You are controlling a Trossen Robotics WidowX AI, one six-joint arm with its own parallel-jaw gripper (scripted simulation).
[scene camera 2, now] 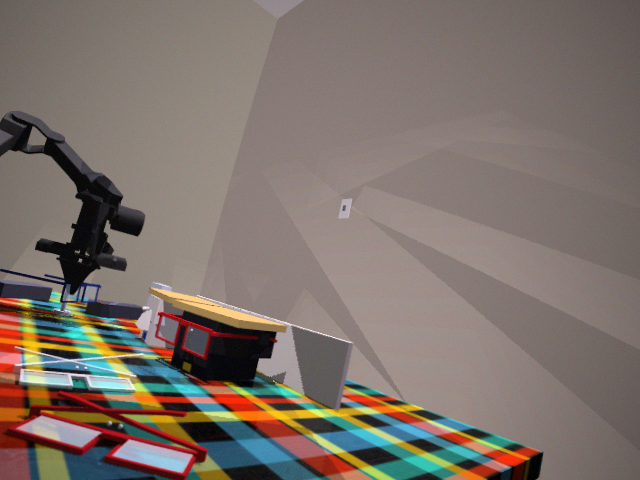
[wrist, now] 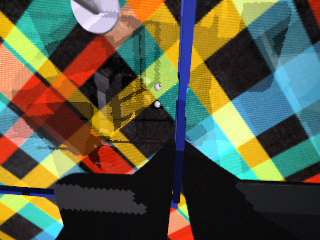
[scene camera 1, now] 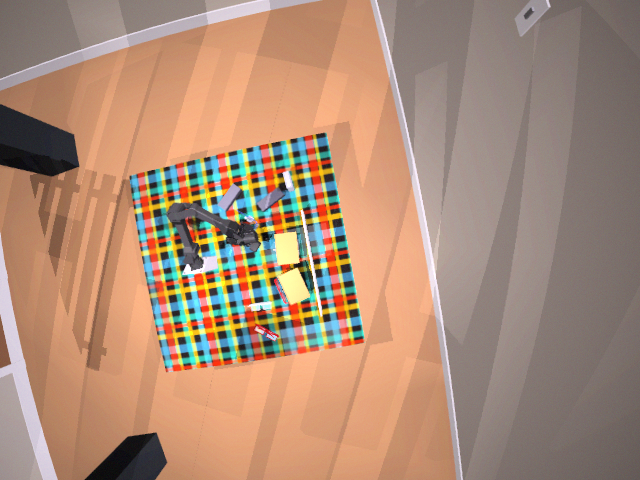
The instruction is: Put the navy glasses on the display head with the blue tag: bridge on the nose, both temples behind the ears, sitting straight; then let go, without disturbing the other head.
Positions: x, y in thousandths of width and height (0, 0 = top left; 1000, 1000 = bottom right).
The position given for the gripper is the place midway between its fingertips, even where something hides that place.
Observation:
In view: the gripper (scene camera 2: 110, 614), a black display head (scene camera 2: 357, 747), a white upright panel (scene camera 2: 493, 759) and a white display head (scene camera 2: 251, 628).
The gripper also shows in the wrist view (wrist: 552, 602). The white display head is seen too in scene camera 1 (scene camera 1: 448, 509).

